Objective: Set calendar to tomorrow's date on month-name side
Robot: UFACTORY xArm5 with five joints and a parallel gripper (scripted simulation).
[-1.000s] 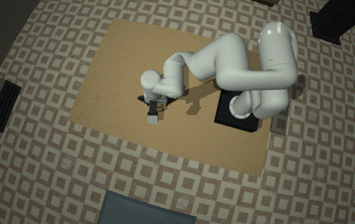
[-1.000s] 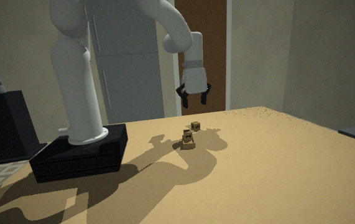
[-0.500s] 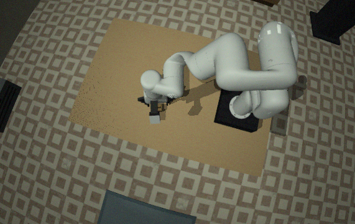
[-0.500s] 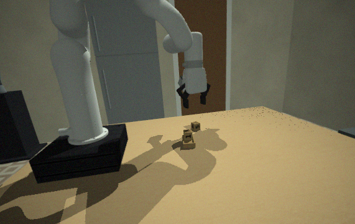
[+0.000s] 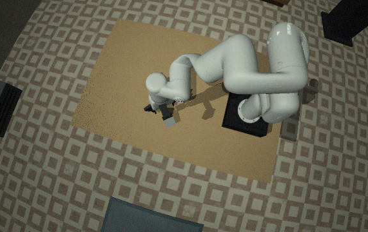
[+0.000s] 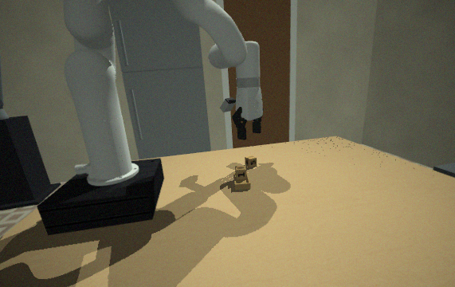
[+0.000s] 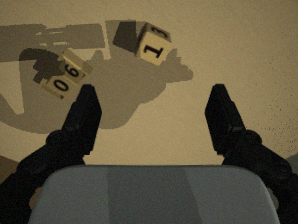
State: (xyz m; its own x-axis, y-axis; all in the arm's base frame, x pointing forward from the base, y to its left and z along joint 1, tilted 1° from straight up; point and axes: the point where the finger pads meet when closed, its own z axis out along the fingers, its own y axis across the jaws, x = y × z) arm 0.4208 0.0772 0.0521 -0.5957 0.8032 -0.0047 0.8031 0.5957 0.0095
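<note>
Right now the wooden date cube is 100 mm below my hand. From my hand the other things lie so: wooden calendar tray (120 mm to the right, 110 mm below, 70 mm behind).
</note>
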